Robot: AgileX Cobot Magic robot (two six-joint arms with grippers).
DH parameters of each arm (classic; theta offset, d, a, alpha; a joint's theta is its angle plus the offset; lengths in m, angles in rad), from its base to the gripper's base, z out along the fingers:
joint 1: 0 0.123 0 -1.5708
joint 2: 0.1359 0 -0.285 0
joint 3: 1.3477 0 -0.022 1.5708
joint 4: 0 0.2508 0 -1.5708
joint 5: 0 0 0.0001 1.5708
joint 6: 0 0.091 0 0
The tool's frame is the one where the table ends.
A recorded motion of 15 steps. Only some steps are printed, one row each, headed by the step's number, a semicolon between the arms.
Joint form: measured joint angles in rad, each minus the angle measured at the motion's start. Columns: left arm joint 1, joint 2, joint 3, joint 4, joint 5, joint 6; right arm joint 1, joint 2, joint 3, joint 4, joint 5, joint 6.
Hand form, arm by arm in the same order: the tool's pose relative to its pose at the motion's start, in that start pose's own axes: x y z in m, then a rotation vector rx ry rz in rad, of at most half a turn. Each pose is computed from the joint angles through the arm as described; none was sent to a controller.
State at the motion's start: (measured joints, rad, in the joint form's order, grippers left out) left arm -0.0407 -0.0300 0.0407 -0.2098 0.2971 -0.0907; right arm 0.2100 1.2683 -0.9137 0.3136 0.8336 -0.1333
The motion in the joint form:
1: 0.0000 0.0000 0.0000 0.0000 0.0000 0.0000; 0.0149 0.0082 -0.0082 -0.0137 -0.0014 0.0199
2: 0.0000 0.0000 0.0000 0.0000 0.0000 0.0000; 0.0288 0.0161 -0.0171 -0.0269 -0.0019 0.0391
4: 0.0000 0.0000 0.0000 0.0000 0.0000 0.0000; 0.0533 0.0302 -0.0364 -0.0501 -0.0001 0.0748
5: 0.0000 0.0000 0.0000 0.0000 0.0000 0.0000; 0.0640 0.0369 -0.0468 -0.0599 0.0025 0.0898
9: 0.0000 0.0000 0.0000 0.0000 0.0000 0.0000; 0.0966 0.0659 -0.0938 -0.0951 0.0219 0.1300
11: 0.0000 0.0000 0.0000 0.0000 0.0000 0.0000; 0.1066 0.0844 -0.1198 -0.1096 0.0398 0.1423
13: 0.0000 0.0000 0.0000 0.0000 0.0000 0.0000; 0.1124 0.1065 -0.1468 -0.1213 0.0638 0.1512
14: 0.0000 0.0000 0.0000 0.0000 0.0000 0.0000; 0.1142 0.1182 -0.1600 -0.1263 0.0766 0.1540
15: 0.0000 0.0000 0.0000 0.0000 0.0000 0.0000; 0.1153 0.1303 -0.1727 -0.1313 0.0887 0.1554
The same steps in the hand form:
1: 0.0000 0.0000 0.0000 0.0000 0.0000 0.0000; -0.0016 0.0026 0.0014 0.0034 0.0034 -0.0021
2: 0.0000 0.0000 0.0000 0.0000 0.0000 0.0000; -0.0034 0.0052 0.0026 0.0068 0.0062 -0.0040
4: 0.0000 0.0000 0.0000 0.0000 0.0000 0.0000; -0.0070 0.0101 0.0040 0.0122 0.0098 -0.0061
5: 0.0000 0.0000 0.0000 0.0000 0.0000 0.0000; -0.0089 0.0124 0.0044 0.0140 0.0116 -0.0076
9: 0.0000 0.0000 0.0000 0.0000 0.0000 0.0000; -0.0173 0.0201 0.0054 0.0229 0.0211 -0.0222
11: 0.0000 0.0000 0.0000 0.0000 0.0000 0.0000; -0.0217 0.0226 0.0064 0.0286 0.0337 -0.0292
13: 0.0000 0.0000 0.0000 0.0000 0.0000 0.0000; -0.0261 0.0241 0.0082 0.0351 0.0539 -0.0333
14: 0.0000 0.0000 0.0000 0.0000 0.0000 0.0000; -0.0282 0.0245 0.0094 0.0385 0.0655 -0.0354
15: 0.0000 0.0000 0.0000 0.0000 0.0000 0.0000; -0.0302 0.0248 0.0108 0.0423 0.0771 -0.0380

